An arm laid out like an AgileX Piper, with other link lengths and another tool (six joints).
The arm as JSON. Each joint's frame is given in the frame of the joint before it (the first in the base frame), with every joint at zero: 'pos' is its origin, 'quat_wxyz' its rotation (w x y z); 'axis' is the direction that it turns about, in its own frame. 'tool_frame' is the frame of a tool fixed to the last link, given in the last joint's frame.
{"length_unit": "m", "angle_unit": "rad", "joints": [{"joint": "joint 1", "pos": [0.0, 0.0, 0.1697], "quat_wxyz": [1.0, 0.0, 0.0, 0.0], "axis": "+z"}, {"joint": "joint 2", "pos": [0.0, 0.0, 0.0], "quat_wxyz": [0.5, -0.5, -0.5, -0.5], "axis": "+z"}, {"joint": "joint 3", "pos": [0.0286, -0.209, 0.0], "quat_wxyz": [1.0, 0.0, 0.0, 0.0], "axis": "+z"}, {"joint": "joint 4", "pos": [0.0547, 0.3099, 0.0], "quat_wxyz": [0.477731, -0.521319, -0.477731, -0.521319], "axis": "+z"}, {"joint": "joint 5", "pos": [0.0, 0.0, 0.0], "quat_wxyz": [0.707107, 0.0, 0.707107, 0.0], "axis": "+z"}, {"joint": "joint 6", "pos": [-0.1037, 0.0, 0.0], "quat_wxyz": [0.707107, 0.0, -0.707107, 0.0], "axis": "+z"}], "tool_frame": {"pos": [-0.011, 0.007, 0.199], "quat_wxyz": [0.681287, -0.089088, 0.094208, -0.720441]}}
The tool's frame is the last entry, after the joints.
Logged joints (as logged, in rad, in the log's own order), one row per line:
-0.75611 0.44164 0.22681 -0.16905 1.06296 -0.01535
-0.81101 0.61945 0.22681 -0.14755 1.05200 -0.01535
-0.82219 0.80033 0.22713 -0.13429 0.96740 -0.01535
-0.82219 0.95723 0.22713 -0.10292 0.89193 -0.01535
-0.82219 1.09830 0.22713 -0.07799 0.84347 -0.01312
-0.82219 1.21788 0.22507 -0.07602 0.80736 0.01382
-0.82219 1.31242 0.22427 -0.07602 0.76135 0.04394
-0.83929 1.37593 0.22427 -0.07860 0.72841 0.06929
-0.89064 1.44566 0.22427 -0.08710 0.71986 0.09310
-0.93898 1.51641 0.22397 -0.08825 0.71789 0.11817
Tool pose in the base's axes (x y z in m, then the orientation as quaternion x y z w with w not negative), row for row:
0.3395 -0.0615 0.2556 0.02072 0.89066 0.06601 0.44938
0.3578 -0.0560 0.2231 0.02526 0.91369 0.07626 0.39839
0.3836 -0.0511 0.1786 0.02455 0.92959 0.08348 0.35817
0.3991 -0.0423 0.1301 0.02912 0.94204 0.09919 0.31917
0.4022 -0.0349 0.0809 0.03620 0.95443 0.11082 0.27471
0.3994 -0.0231 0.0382 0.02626 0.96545 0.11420 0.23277
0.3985 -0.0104 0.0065 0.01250 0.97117 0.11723 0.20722
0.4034 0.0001 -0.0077 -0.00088 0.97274 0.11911 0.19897
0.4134 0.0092 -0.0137 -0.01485 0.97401 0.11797 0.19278
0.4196 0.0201 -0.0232 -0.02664 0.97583 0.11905 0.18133
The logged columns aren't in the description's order. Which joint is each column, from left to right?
Columns, left to right: joint 3, joint 2, joint 6, joint 4, joint 5, joint 1.
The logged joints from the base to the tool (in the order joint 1, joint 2, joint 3, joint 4, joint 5, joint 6), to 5 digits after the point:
-0.01535 0.44164 -0.75611 -0.16905 1.06296 0.22681
-0.01535 0.61945 -0.81101 -0.14755 1.05200 0.22681
-0.01535 0.80033 -0.82219 -0.13429 0.96740 0.22713
-0.01535 0.95723 -0.82219 -0.10292 0.89193 0.22713
-0.01312 1.09830 -0.82219 -0.07799 0.84347 0.22713
0.01382 1.21788 -0.82219 -0.07602 0.80736 0.22507
0.04394 1.31242 -0.82219 -0.07602 0.76135 0.22427
0.06929 1.37593 -0.83929 -0.07860 0.72841 0.22427
0.09310 1.44566 -0.89064 -0.08710 0.71986 0.22427
0.11817 1.51641 -0.93898 -0.08825 0.71789 0.22397

